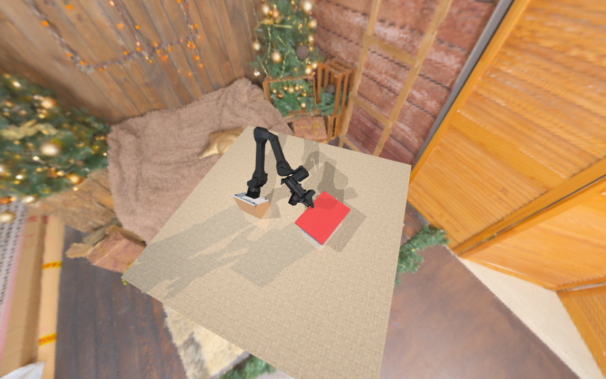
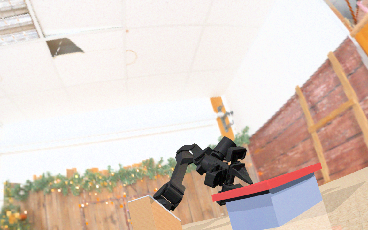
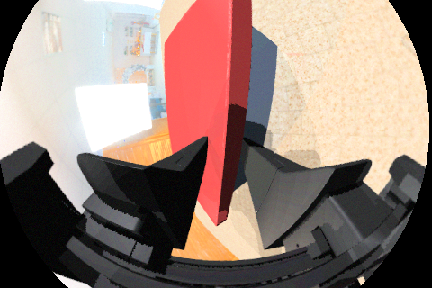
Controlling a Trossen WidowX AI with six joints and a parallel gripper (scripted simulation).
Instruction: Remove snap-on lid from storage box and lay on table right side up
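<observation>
My gripper tip is now 7 cm short of the red lid and 2 cm to the left of it. Also, from my gripper tip: pale blue storage box 7 cm ahead, 5 cm below, 2 cm to the right.
</observation>
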